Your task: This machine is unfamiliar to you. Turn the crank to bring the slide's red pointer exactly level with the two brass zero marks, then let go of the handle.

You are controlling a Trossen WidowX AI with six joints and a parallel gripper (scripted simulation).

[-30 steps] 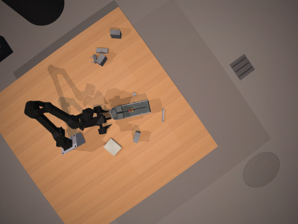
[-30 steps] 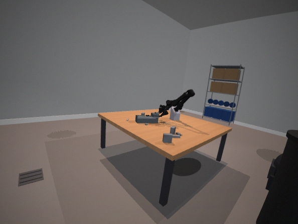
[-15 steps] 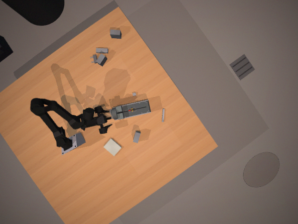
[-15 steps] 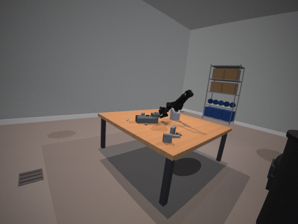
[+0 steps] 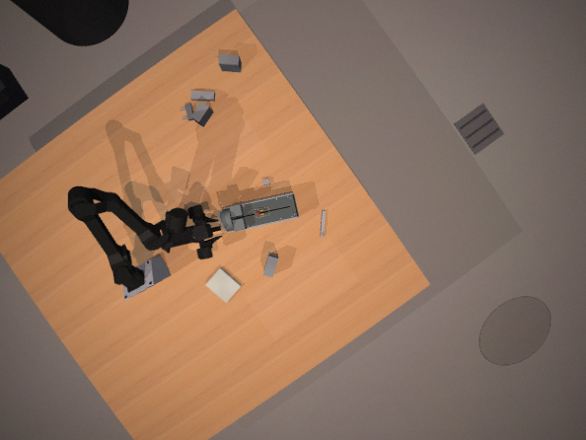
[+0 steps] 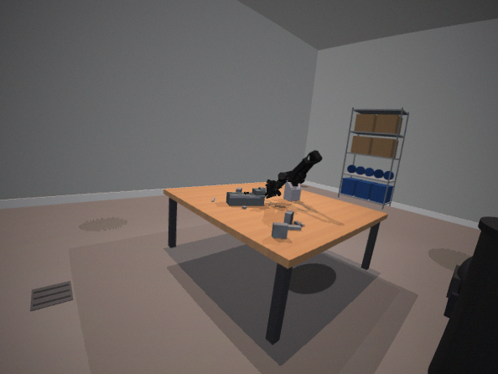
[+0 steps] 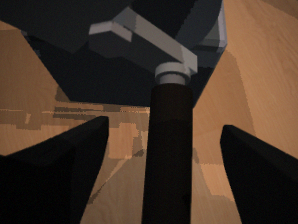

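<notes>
The dark crank handle lies 20 mm behind my gripper tip and 20 mm above it. Round my gripper tip: red pointer 150 mm ahead, 40 mm above, 20 mm to the right; white square plate 190 mm to the right, 100 mm behind, 30 mm below; small grey cube 230 mm ahead, 70 mm to the left, 40 mm below.
</notes>
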